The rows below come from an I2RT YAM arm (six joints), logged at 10 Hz.
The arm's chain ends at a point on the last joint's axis. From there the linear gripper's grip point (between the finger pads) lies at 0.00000 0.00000 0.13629 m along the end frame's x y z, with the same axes.
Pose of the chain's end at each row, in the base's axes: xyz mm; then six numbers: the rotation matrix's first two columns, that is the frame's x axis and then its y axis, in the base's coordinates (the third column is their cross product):
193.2 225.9 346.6 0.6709 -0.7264 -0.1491 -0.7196 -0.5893 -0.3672
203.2 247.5 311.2 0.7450 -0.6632 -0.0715 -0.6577 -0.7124 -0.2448
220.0 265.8 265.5 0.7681 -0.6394 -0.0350 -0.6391 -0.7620 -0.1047
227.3 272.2 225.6 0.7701 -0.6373 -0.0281 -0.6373 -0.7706 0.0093
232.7 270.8 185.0 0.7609 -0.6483 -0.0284 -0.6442 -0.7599 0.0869
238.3 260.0 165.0 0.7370 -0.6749 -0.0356 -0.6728 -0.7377 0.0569
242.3 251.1 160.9 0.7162 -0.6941 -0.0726 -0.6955 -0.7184 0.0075
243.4 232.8 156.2 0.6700 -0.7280 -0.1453 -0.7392 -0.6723 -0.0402
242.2 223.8 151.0 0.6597 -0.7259 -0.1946 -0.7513 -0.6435 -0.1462
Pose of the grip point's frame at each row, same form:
217.6 274.1 221.5 0.6709 -0.7264 -0.1491 -0.7196 -0.5893 -0.3672
218.4 278.8 179.4 0.7450 -0.6632 -0.0715 -0.6577 -0.7124 -0.2448
225.5 279.8 130.0 0.7681 -0.6394 -0.0350 -0.6391 -0.7620 -0.1047
223.5 273.7 89.4 0.7701 -0.6373 -0.0281 -0.6373 -0.7706 0.0093
222.1 264.3 49.3 0.7609 -0.6483 -0.0284 -0.6442 -0.7599 0.0869
229.5 257.5 29.0 0.7370 -0.6749 -0.0356 -0.6728 -0.7377 0.0569
234.5 257.2 25.0 0.7162 -0.6941 -0.0726 -0.6955 -0.7184 0.0075
234.1 251.1 21.5 0.6700 -0.7280 -0.1453 -0.7392 -0.6723 -0.0402
239.6 256.9 18.8 0.6597 -0.7259 -0.1946 -0.7513 -0.6435 -0.1462

